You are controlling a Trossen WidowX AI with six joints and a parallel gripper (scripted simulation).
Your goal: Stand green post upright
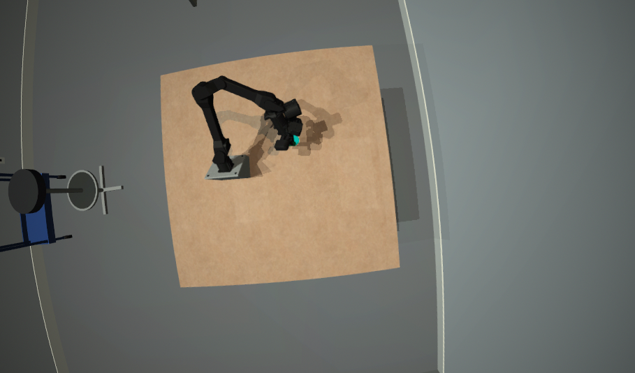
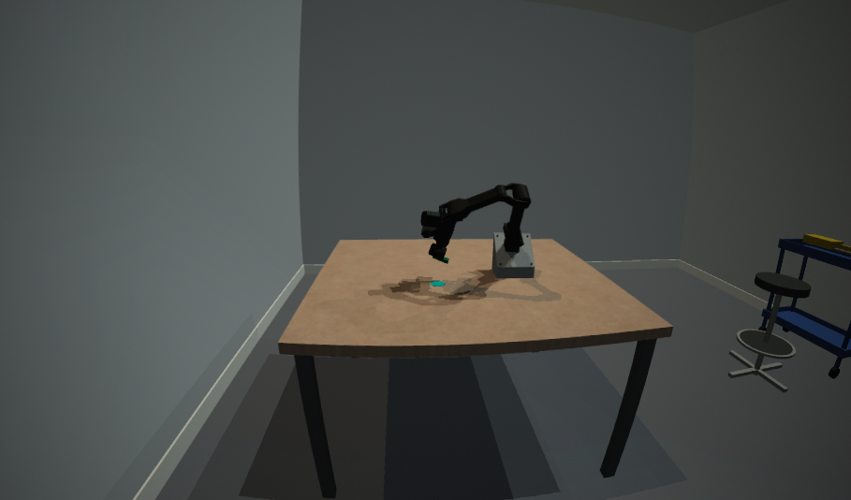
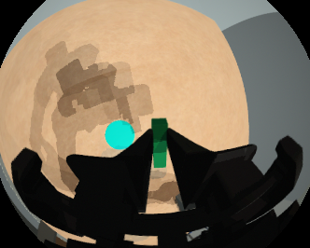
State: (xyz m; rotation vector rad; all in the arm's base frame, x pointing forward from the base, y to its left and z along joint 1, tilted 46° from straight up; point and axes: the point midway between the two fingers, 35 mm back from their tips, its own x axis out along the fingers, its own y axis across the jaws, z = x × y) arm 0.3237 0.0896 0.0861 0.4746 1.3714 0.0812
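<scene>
My gripper tip is 1 cm past the cyan circle, 4 cm to the right of it and 10 cm above it. The rest, counted from my gripper tip: green post 2 cm behind, 1 cm below.
</scene>
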